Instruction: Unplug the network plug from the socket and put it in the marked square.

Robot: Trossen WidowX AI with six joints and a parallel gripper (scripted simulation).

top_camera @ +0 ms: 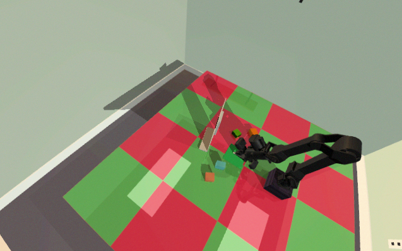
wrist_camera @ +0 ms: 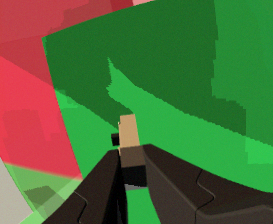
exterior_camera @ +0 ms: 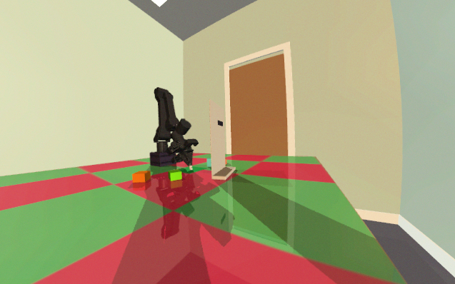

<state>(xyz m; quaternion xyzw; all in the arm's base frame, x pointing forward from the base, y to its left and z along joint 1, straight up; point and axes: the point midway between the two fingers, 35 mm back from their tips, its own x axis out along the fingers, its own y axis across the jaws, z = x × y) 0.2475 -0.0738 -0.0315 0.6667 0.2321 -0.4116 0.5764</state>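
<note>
Right now the network plug is right at my gripper tip. From my gripper tip the other things lie so: green square 10 mm behind, 20 mm below; then beige panel 170 mm ahead, 10 mm to the right, 110 mm above; then lime cube 30 mm ahead, 140 mm to the right.
</note>
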